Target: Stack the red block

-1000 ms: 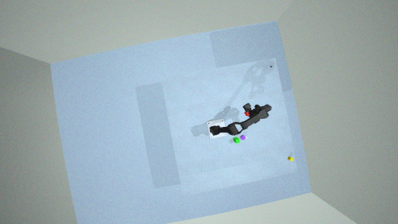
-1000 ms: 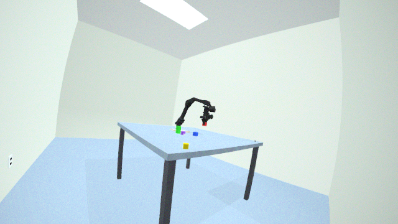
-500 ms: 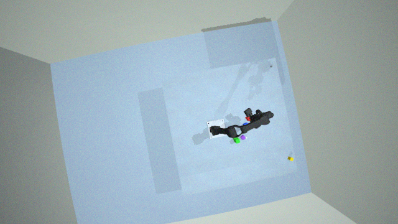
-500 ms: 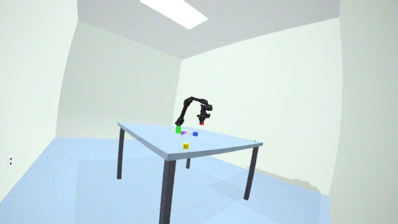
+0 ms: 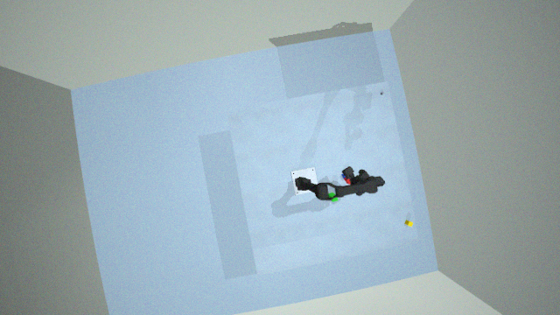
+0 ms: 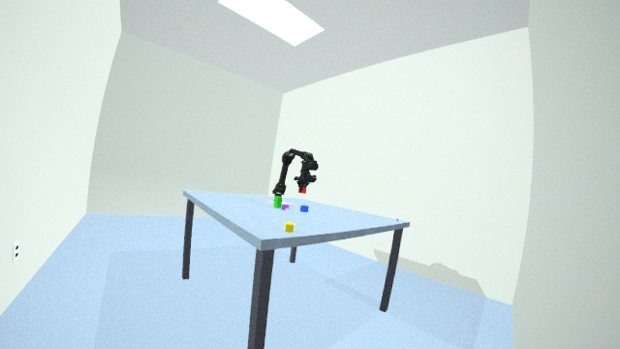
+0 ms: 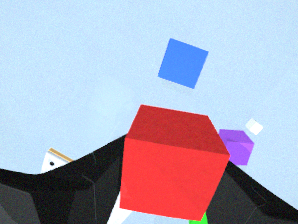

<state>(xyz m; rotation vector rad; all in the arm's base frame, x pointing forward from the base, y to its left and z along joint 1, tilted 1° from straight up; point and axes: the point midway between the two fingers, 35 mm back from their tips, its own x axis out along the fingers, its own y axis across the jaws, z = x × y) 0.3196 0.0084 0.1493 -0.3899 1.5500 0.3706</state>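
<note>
Now: gripper tip 12 cm to the left of the purple block and 11 cm above it. From my gripper tip the other things lie so: yellow block: 51 cm ahead, 40 cm to the right, 12 cm below; red block: 1 cm above; blue block: 4 cm ahead, 1 cm to the left, 11 cm below.
</note>
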